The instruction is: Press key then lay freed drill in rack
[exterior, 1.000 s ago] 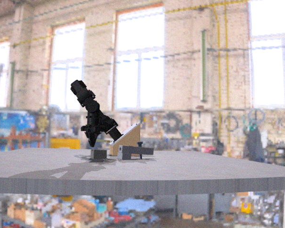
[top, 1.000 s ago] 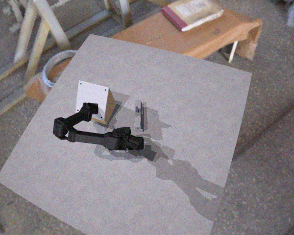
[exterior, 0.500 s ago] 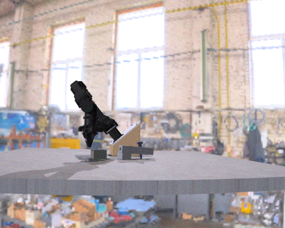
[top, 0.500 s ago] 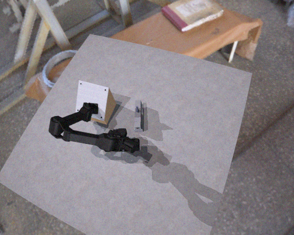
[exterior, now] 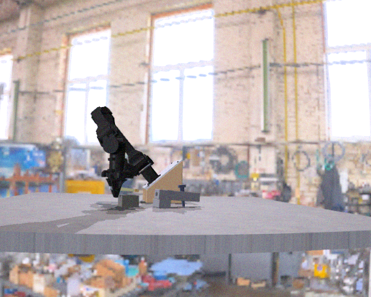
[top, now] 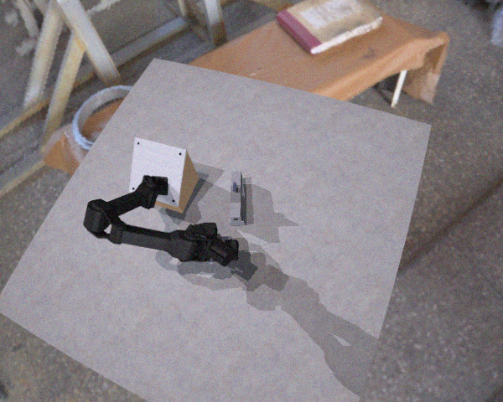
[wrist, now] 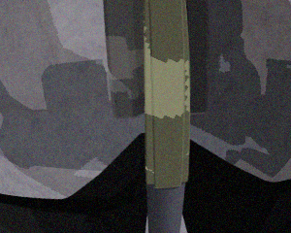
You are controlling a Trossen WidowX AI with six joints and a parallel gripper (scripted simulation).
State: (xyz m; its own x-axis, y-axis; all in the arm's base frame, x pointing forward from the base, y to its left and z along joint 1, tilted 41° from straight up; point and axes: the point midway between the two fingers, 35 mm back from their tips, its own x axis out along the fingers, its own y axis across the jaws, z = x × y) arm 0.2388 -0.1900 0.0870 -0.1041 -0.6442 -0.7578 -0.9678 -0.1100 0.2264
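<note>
The drill is 4 cm to the left of my gripper tip, 3 cm above it and 1 cm behind it. From my gripper tip the other things lie so: rack 5 cm to the left, 1 cm below, 1 cm behind; blue key 25 cm to the left, 2 cm ahead, 2 cm above.
</note>
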